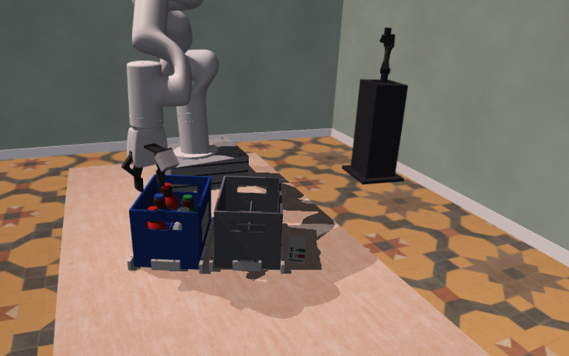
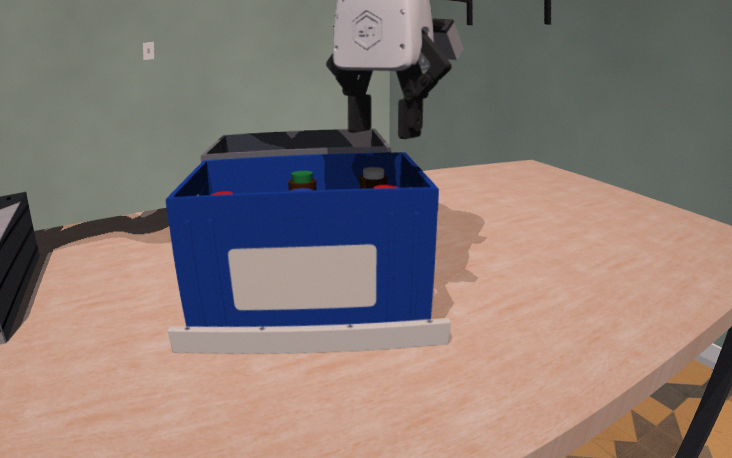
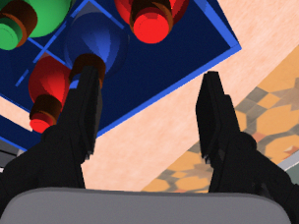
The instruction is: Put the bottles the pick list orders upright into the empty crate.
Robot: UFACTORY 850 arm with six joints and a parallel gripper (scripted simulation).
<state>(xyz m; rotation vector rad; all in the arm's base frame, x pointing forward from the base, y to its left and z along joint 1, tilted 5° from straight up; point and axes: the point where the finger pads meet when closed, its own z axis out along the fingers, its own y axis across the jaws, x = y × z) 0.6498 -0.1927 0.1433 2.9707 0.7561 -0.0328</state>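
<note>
Now: hand 150 mm above the red-label bottle. The rest, counted from my hand: white-cap bottle (150 mm below, 90 mm to the left, 30 mm ahead); then blue crate (160 mm below, 70 mm to the left, 70 mm behind); then blue-capped bottle (150 mm below, 80 mm behind, 20 mm to the left).
</note>
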